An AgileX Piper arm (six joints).
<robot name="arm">
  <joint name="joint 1" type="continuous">
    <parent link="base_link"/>
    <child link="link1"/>
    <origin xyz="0 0 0.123" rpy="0 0 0"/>
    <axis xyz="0 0 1"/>
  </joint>
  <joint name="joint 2" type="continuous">
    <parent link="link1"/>
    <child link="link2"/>
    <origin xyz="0 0 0" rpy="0 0 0"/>
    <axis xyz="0 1 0"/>
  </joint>
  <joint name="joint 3" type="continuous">
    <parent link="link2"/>
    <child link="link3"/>
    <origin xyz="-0.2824 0 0.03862" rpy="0 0 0"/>
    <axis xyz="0 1 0"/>
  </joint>
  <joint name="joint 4" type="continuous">
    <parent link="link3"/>
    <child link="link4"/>
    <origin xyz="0.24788 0 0.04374" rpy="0 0 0"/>
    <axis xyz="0.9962 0 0.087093"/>
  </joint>
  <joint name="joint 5" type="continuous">
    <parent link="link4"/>
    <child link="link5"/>
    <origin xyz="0 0 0" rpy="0 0 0"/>
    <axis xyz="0 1 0"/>
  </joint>
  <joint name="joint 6" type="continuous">
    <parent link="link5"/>
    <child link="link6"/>
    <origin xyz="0.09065 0 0.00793" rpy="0 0 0"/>
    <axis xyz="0.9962 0 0.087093"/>
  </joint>
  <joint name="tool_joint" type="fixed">
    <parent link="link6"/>
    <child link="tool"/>
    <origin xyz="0 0 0" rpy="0 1.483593 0"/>
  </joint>
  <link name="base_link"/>
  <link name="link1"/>
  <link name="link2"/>
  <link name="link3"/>
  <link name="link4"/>
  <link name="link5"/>
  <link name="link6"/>
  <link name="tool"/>
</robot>
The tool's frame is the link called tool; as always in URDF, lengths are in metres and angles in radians. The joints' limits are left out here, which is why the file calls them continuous.
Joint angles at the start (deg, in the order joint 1, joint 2, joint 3, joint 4, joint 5, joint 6):
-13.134, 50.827, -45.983, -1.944, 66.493, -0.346
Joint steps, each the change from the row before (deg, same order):
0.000, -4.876, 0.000, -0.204, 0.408, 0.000
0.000, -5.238, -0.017, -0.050, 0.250, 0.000
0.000, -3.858, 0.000, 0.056, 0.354, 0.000
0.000, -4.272, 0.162, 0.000, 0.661, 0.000
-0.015, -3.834, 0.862, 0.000, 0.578, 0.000
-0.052, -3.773, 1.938, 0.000, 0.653, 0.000
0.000, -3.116, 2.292, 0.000, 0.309, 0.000
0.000, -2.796, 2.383, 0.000, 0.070, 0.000
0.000, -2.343, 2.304, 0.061, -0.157, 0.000
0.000, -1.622, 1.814, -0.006, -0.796, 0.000
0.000, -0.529, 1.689, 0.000, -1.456, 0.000
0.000, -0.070, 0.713, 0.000, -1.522, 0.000
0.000, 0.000, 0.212, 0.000, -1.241, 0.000
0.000, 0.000, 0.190, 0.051, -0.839, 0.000
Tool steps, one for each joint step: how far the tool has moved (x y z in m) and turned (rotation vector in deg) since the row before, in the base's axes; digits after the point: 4 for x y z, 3 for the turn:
-0.0162, 0.0035, 0.0108, -1.213, -4.305, -0.024
-0.0180, 0.0041, 0.0102, -1.184, -4.863, -0.016
-0.0140, 0.0033, 0.0062, -0.740, -3.426, -0.001
-0.0162, 0.0038, 0.0046, -0.777, -3.361, -0.024
-0.0141, 0.0033, -0.0006, -0.537, -2.333, -0.035
-0.0127, 0.0029, -0.0070, -0.261, -1.153, -0.075
-0.0089, 0.0021, -0.0095, -0.113, -0.503, -0.011
-0.0069, 0.0016, -0.0103, -0.077, -0.334, -0.002
-0.0048, 0.0012, -0.0101, 0.007, -0.203, 0.030
-0.0021, 0.0005, -0.0074, -0.155, -0.584, 0.024
0.0017, -0.0004, -0.0066, -0.088, -0.282, 0.049
0.0021, -0.0005, -0.0018, -0.221, -0.850, 0.051
0.0015, -0.0003, 0.0004, -0.251, -0.997, 0.042
0.0011, -0.0002, 0.0000, -0.113, -0.640, 0.047

